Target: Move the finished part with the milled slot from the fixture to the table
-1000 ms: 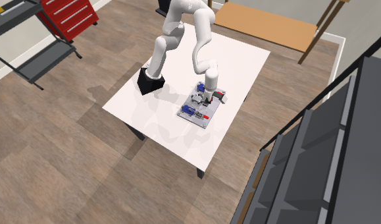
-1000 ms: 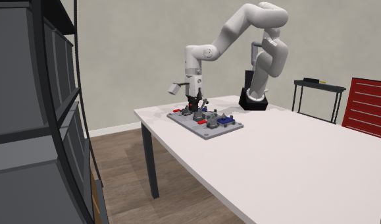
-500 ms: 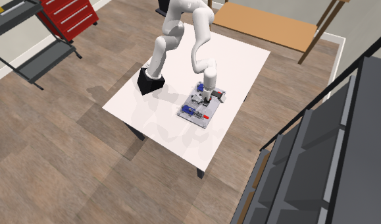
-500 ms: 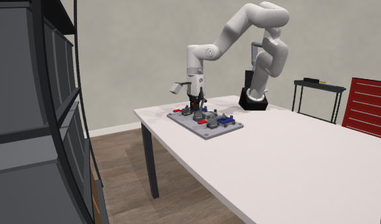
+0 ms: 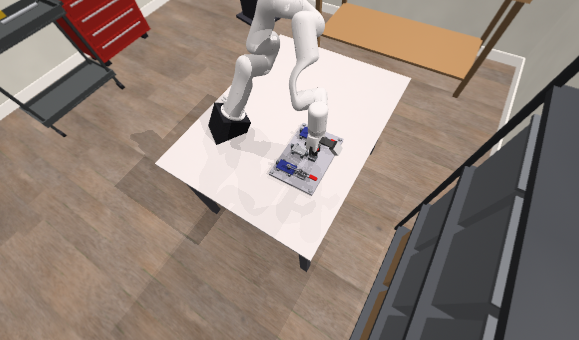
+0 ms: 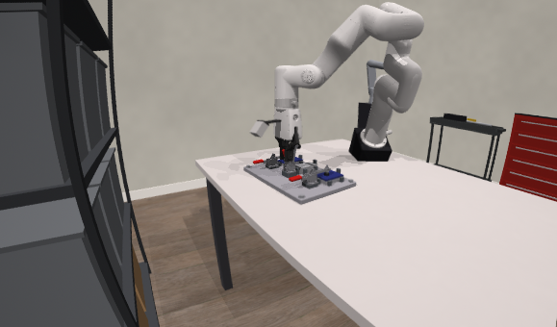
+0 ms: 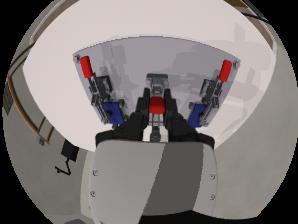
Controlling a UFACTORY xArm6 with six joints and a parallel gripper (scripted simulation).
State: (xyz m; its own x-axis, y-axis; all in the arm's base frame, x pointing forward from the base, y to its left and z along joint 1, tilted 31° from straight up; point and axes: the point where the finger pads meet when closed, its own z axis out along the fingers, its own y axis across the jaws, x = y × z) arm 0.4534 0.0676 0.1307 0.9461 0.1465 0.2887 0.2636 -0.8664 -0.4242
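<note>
Right now my hand is 9 cm past the grey finished part, 6 cm above it and 2 cm to the left of it. Also, from my hand: blue blank: 12 cm behind, 8 cm to the left, 6 cm below; grey fixture plate: 8 cm below, 4 cm behind, 1 cm to the right.
</note>
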